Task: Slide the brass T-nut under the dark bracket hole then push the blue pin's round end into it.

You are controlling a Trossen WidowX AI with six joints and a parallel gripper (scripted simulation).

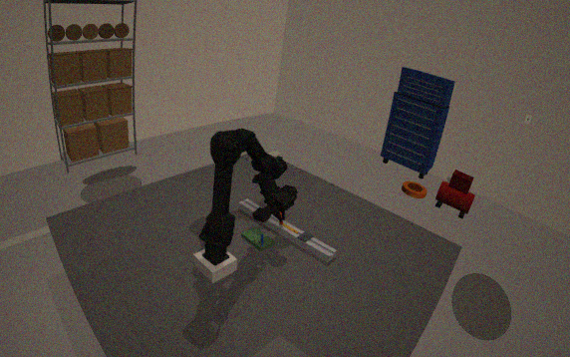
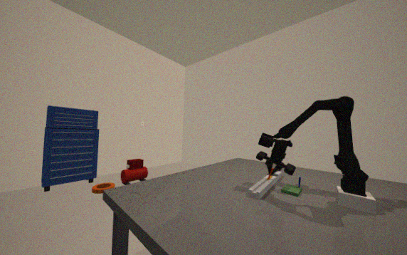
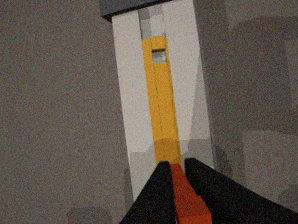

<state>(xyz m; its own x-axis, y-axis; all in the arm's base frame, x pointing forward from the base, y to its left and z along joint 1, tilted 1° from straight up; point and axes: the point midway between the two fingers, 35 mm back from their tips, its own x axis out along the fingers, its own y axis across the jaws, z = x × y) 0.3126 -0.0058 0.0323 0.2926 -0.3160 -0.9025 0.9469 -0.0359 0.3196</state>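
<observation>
Right now the blue pin is 130 mm behind my gripper tip, 30 mm below it and 20 mm to the right of it. From my gripper tip the other things lie so: green tray (120 mm behind, 50 mm below).
</observation>
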